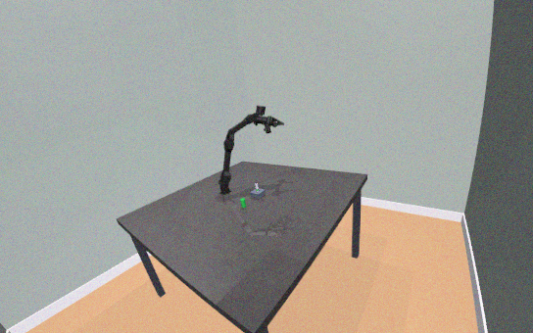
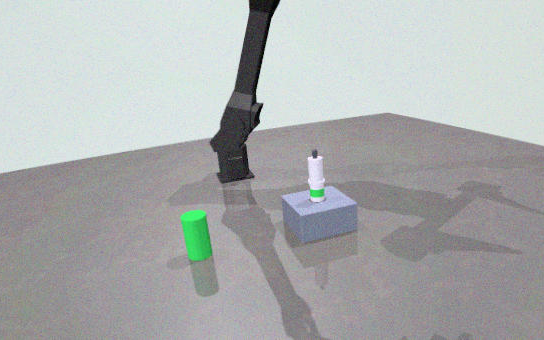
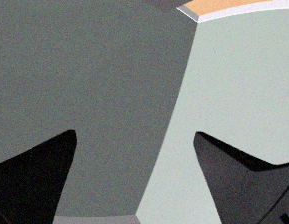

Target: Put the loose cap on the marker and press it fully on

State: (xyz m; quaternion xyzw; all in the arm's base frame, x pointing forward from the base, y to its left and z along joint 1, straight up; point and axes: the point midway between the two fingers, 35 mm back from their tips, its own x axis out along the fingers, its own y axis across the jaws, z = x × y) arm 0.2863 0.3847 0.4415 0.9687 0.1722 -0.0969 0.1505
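My gripper tip is 490 mm to the left of the green cap, 410 mm above it and 30 mm past it. Round my gripper tip: grey-blue holder block 420 mm below, 340 mm to the right, 40 mm behind.
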